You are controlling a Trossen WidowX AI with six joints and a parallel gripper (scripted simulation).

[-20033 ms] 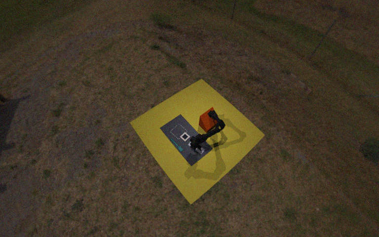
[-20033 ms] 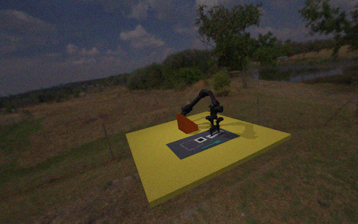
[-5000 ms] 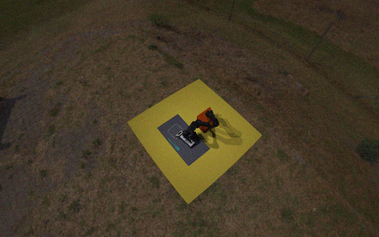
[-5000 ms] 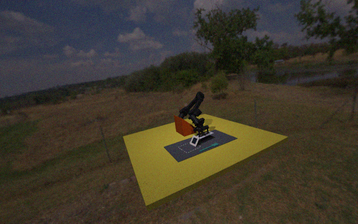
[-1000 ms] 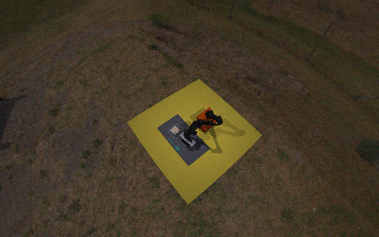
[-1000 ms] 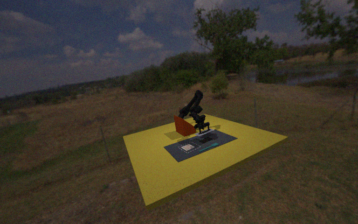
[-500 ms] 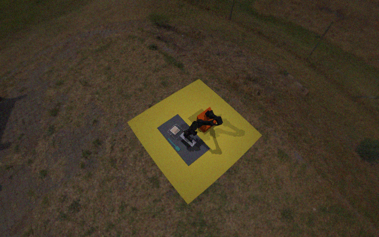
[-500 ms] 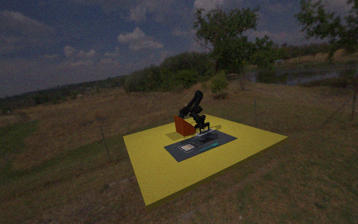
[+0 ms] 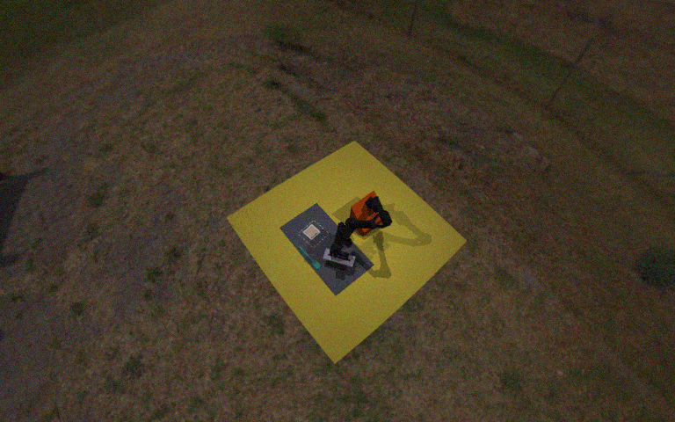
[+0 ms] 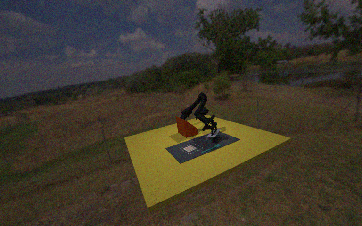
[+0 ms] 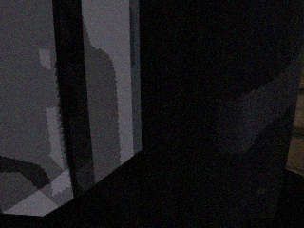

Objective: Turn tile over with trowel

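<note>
Right now my gripper tip is 20 mm past the trowel, 10 mm to the left of it and 10 mm above it. Also, from my gripper tip: dark grey mat 50 mm behind, 140 mm to the right, 140 mm below; teal bar 90 mm ahead, 140 mm to the right, 120 mm below; tile 60 mm behind, 280 mm to the right, 120 mm below.
</note>
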